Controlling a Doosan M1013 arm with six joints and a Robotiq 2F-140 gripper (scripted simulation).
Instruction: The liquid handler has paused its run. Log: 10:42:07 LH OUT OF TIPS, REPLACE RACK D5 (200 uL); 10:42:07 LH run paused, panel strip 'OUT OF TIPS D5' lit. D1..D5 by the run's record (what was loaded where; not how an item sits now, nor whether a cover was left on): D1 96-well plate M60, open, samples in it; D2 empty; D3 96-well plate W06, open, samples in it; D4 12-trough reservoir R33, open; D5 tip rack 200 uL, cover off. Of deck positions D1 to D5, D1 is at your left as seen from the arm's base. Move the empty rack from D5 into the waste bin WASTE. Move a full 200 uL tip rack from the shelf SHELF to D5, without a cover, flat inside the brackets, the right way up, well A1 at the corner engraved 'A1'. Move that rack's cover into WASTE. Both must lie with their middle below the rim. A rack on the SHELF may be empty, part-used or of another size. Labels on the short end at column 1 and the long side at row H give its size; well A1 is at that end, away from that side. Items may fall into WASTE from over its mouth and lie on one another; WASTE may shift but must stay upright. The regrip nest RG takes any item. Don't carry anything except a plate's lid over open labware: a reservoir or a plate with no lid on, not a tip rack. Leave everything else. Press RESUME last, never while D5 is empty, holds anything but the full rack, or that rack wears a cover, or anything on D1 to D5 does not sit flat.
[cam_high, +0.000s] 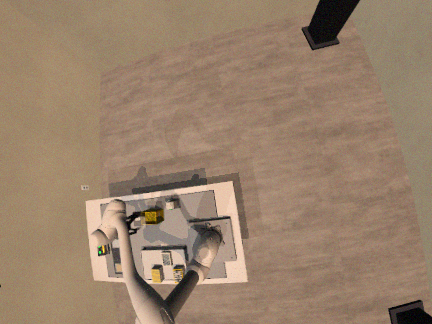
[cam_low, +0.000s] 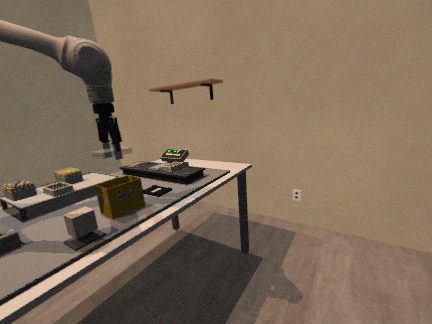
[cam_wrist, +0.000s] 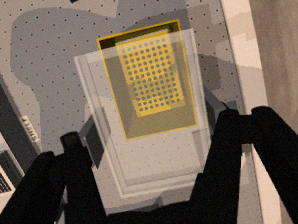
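My gripper is now 22 cm above the yellow waste bin. Also, from my hand: grey resume box (21 cm behind, 4 cm to the right, 20 cm below); then clear rack cover (1 cm above); then black nest (22 cm ahead, 1 cm to the left, 26 cm below).
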